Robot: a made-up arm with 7 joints.
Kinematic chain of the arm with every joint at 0, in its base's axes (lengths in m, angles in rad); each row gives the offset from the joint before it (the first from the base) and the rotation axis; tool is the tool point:
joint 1: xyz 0 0 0.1 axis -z
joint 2: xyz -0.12 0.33 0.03 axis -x
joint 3: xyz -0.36 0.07 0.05 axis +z
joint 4: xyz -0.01 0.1 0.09 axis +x
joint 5: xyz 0 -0.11 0.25 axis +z
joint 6: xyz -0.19 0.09 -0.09 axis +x
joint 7: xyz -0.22 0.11 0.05 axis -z
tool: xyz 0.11 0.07 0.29
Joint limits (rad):
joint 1: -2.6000..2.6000
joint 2: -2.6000..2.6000
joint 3: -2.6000..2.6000
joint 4: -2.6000..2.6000
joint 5: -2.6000..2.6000
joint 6: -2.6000..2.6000
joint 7: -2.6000..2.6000
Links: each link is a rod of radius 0.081 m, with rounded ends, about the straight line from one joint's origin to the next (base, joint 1, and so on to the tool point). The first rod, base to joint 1, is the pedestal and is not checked.
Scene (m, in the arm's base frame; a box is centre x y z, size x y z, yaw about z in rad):
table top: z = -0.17
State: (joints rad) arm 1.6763 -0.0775 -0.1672 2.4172 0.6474 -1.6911 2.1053
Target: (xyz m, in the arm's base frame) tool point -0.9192 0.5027 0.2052
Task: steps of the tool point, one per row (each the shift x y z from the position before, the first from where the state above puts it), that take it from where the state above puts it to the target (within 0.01 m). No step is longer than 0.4 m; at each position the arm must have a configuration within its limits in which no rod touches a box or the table.
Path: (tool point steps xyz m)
1: -0.3580 0.1263 0.0073
2: -0.3725 0.0016 0.0068
3: -0.3443 -0.1181 0.0066
4: -0.2793 -0.2192 0.0063
5: -0.1863 -0.2901 0.0061

